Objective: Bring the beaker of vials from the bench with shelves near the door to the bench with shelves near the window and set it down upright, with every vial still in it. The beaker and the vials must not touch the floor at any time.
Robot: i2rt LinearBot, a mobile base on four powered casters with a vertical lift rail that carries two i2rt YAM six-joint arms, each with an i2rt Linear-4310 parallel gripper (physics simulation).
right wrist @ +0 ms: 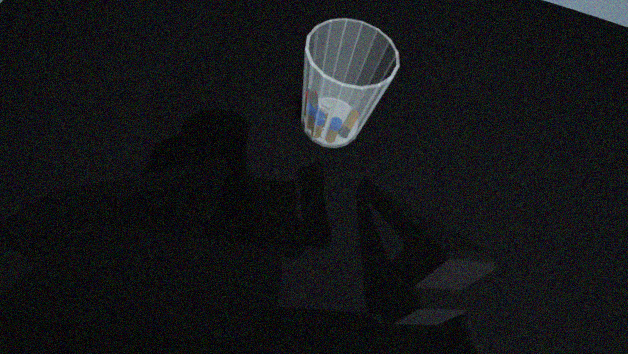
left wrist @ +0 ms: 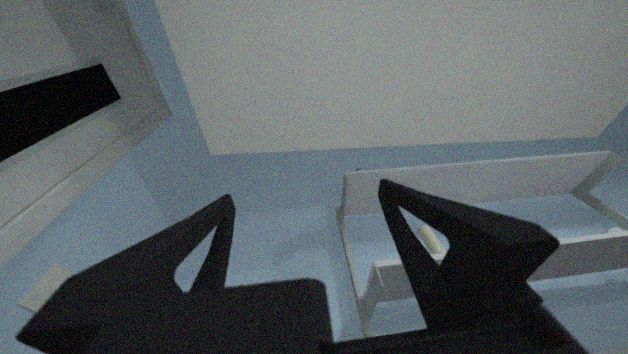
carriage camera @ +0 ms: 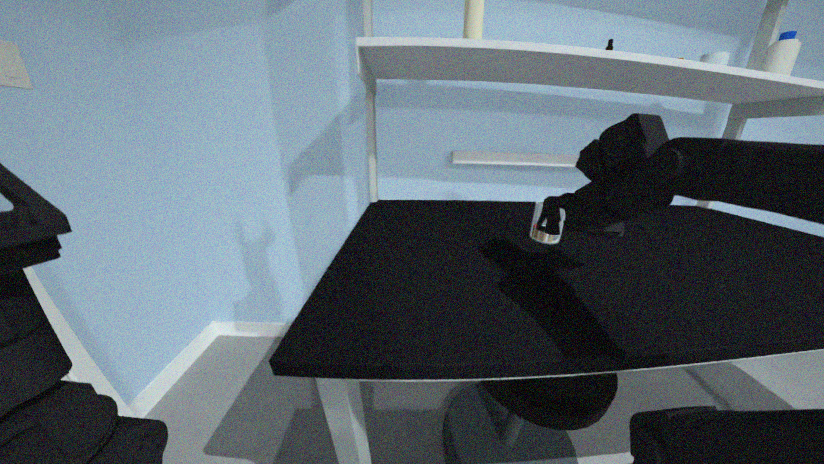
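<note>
The clear beaker [carriage camera: 544, 238] [right wrist: 345, 95] stands upright on a black-topped bench [carriage camera: 403, 288] with shelves. Several small vials [right wrist: 332, 131] with blue, red and dark ends lie low inside it. My right gripper [carriage camera: 551, 216] [right wrist: 295, 175] is open and empty. In the right wrist view its dark fingertips are just short of the beaker's base; in the carriage view they overlap the beaker. Whether they touch the glass is hidden. My left gripper [left wrist: 307, 194] is open and empty, raised at the far left, away from the bench. Neither door nor window can be made out.
A white shelf [carriage camera: 490, 63] spans above the bench, bearing a cream cylinder [carriage camera: 473, 20], a small dark bottle [carriage camera: 610, 44] and a white bottle with a blue cap [carriage camera: 782, 55]. A dark round stool seat [carriage camera: 565, 403] is under the bench's front edge. Blue walls meet left of the bench.
</note>
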